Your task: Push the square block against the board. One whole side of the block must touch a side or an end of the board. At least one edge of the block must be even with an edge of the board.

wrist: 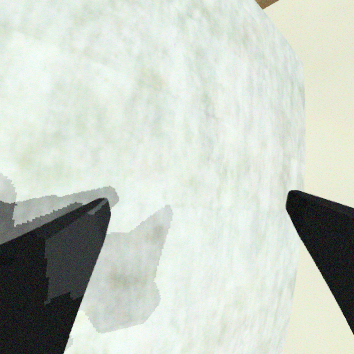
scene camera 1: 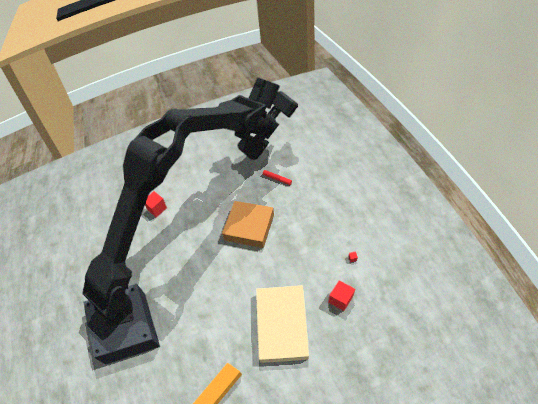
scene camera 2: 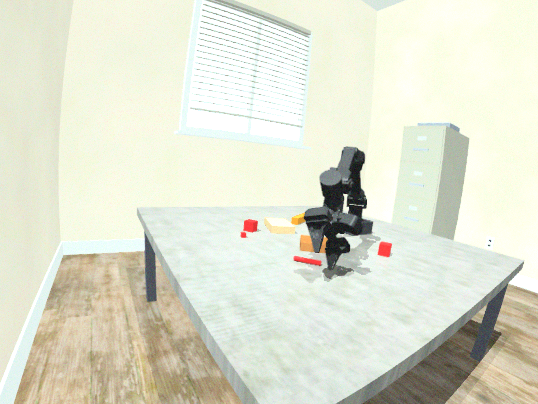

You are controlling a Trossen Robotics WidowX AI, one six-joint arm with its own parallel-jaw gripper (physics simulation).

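Frame: origin at the arm's base, x ahead, y left, z up, level; metres.
Where they show: gripper, fingertip midpoint: (wrist: pixel 198 202) (scene camera 1: pixel 277 128) (scene camera 2: pixel 323 261); arm's base at its link origin: (scene camera 1: pixel 117 310).
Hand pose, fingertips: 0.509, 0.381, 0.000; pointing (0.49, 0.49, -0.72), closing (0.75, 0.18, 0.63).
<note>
Things, the pixels of their top centre, and the offset from my fingertips, as dx, dy, dz.
- flat at its top centre: (scene camera 1: pixel 247 220) (scene camera 2: pixel 314 239) -0.167, -0.242, -0.027
- rectangular at its top centre: (scene camera 1: pixel 281 321) (scene camera 2: pixel 279 222) -0.181, -0.507, -0.027
- red stick at its top centre: (scene camera 1: pixel 277 175) (scene camera 2: pixel 307 258) -0.052, -0.126, -0.042
- tiny red cube at its top centre: (scene camera 1: pixel 353 255) (scene camera 2: pixel 243 232) +0.025, -0.415, -0.040
- orange-yellow bar at its top centre: (scene camera 2: pixel 302 214) -0.395, -0.629, -0.025
The square block, orange and flat (scene camera 1: pixel 248 223) (scene camera 2: pixel 309 243), lies on the table, partly hidden behind a finger in scene camera 2. The board, pale yellow and rectangular (scene camera 1: pixel 282 324) (scene camera 2: pixel 280 226), lies flat nearer the front in scene camera 1. A gap separates block and board. My gripper (scene camera 1: pixel 273 133) (scene camera 2: pixel 324 264) (wrist: pixel 198 202) is open and empty, tilted above the table on the far side of the block from the board. It is apart from the block. The block and board do not show in the wrist view.
A red stick (scene camera 1: pixel 277 178) (scene camera 2: pixel 307 261) lies between gripper and block, to one side. Red cubes (scene camera 1: pixel 156 204) (scene camera 1: pixel 342 295) (scene camera 2: pixel 384 249) (scene camera 2: pixel 250 225), a tiny red cube (scene camera 1: pixel 353 257) (scene camera 2: pixel 243 234) and an orange-yellow bar (scene camera 1: pixel 219 384) (scene camera 2: pixel 298 219) also lie on the table.
</note>
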